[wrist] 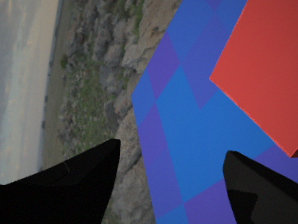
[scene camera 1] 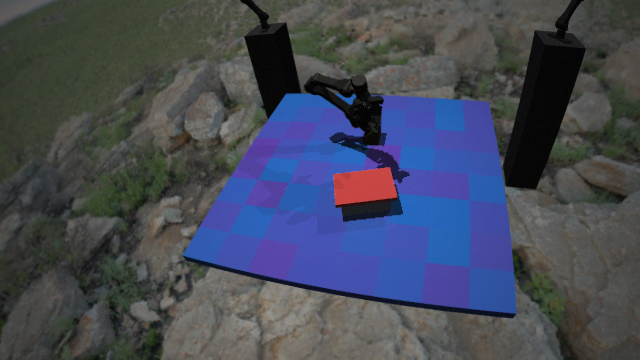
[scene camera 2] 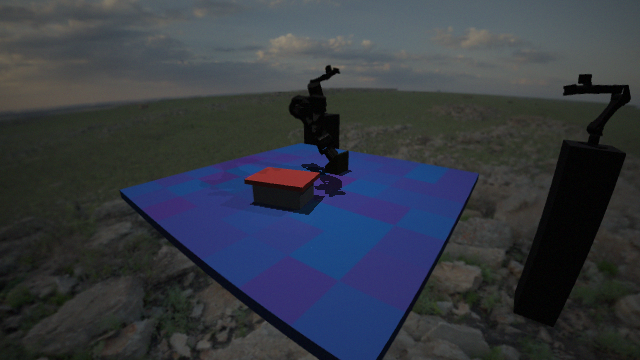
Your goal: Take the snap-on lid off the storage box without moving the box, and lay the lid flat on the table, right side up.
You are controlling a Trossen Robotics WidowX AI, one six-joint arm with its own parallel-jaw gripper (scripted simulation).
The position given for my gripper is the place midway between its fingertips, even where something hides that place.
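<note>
Scene camera 1 gives me a red lid (scene camera 1: pixel 372 186) and my gripper (scene camera 1: pixel 378 129). In scene camera 2 I can see a storage box (scene camera 2: pixel 292 199), plus the red lid (scene camera 2: pixel 294 180) and my gripper (scene camera 2: pixel 313 127). And the wrist view shows my gripper (wrist: pixel 172 154) as well.
</note>
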